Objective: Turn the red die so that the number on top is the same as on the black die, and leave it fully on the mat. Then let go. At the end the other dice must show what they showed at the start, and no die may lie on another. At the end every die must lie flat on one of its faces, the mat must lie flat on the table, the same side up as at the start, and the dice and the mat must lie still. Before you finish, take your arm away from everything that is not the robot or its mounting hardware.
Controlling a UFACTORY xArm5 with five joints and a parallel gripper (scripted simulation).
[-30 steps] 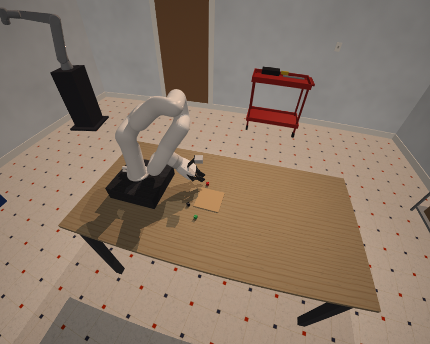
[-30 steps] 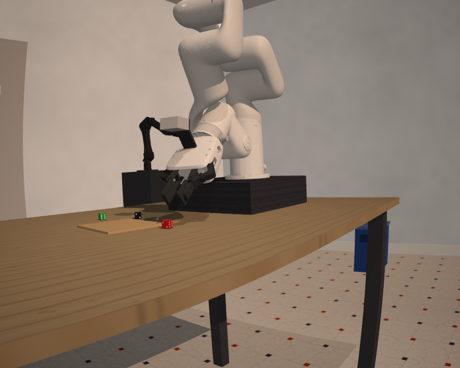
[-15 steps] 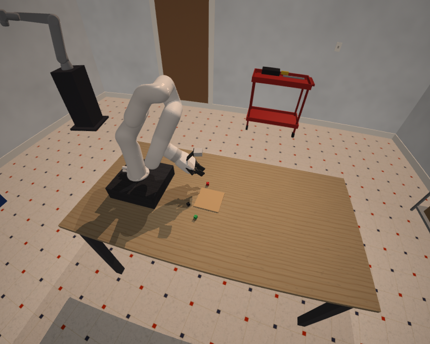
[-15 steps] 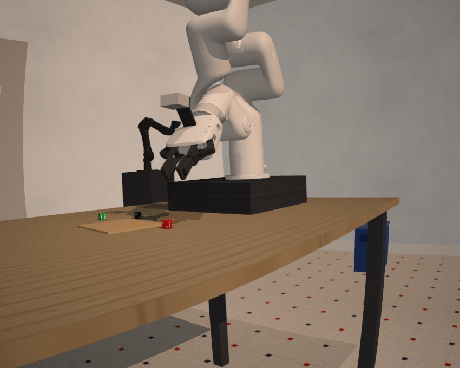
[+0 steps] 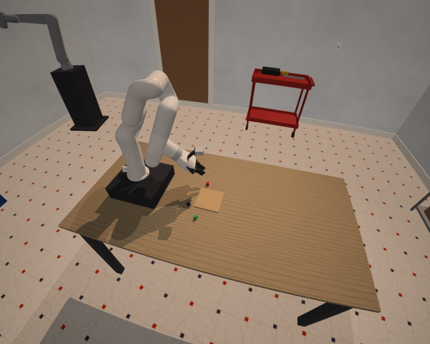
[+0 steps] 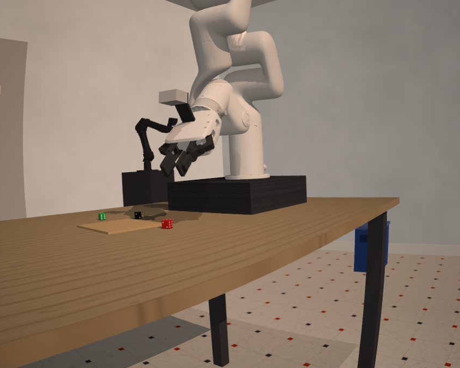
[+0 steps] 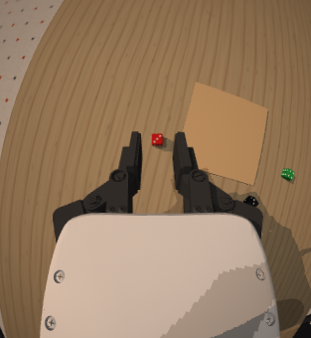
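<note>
Right now my hand is 110 mm above the red die and 40 mm short of it. Round my hand: black die: 160 mm to the right, 110 mm below, 60 mm behind; then green die: 240 mm to the right, 110 mm below, 10 mm behind; then tan mat: 120 mm below, 110 mm to the right, 60 mm ahead.
</note>
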